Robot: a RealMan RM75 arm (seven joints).
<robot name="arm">
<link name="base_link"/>
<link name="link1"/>
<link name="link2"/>
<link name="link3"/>
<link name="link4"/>
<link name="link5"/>
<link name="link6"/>
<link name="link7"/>
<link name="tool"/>
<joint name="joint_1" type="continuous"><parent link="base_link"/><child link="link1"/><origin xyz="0 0 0.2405" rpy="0 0 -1.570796"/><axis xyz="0 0 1"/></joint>
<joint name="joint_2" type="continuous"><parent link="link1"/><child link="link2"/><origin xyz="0 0 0" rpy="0 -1.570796 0"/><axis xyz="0 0 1"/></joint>
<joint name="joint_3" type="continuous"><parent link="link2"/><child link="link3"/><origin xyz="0.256 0 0" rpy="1.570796 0 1.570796"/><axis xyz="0 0 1"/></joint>
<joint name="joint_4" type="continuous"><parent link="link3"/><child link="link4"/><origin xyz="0 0 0" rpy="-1.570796 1.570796 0"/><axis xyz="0 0 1"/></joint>
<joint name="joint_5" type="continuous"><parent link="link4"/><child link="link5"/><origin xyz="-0.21 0 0" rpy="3.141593 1.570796 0"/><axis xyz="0 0 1"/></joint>
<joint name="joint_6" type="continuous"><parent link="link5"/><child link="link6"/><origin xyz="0 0 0" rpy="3.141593 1.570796 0"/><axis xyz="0 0 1"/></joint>
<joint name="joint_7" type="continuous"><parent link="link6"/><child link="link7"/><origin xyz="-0.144 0 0" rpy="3.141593 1.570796 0"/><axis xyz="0 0 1"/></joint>
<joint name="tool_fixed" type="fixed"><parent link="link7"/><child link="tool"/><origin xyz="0 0 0" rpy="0 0 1.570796"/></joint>
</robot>
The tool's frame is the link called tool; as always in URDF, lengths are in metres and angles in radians. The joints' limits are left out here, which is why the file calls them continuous.
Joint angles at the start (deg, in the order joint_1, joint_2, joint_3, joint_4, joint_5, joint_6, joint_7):
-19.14 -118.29 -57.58 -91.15 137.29 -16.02 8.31
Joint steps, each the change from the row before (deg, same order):
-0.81 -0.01 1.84 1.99 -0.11 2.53 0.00
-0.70 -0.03 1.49 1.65 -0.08 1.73 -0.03
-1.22 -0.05 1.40 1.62 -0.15 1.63 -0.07
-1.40 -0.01 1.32 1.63 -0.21 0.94 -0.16
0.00 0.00 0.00 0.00 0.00 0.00 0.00
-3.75 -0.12 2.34 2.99 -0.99 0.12 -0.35
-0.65 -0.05 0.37 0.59 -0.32 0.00 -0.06
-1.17 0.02 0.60 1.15 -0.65 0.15 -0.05
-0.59 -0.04 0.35 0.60 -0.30 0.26 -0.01
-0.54 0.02 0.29 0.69 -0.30 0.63 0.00
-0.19 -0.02 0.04 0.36 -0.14 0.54 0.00
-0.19 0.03 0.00 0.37 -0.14 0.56 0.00
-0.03 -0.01 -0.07 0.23 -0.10 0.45 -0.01
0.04 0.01 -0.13 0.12 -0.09 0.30 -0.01
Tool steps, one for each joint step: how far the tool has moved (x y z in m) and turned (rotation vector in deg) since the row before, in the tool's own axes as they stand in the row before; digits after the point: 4 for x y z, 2 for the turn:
-0.0067 0.0038 0.0047 -0.59 0.09 0.43
-0.0063 0.0032 0.0037 -0.52 -0.26 0.39
-0.0040 0.0042 0.0048 -0.83 -0.11 0.66
-0.0048 0.0041 0.0049 -0.93 -0.72 0.69
0.0000 0.0000 0.0000 0.00 0.00 0.00
-0.0076 0.0106 0.0116 -2.60 -2.47 1.56
-0.0014 0.0015 0.0021 -0.40 -0.47 0.11
-0.0026 0.0012 0.0034 -0.51 -0.79 0.25
-0.0010 0.0009 0.0019 -0.27 -0.24 0.16
-0.0006 -0.0003 0.0016 -0.05 0.05 0.15
0.0003 -0.0008 0.0007 0.12 0.29 -0.03
0.0004 -0.0013 0.0005 0.19 0.31 -0.01
0.0004 -0.0012 0.0001 0.22 0.32 -0.13
0.0005 -0.0013 -0.0001 0.23 0.27 -0.17

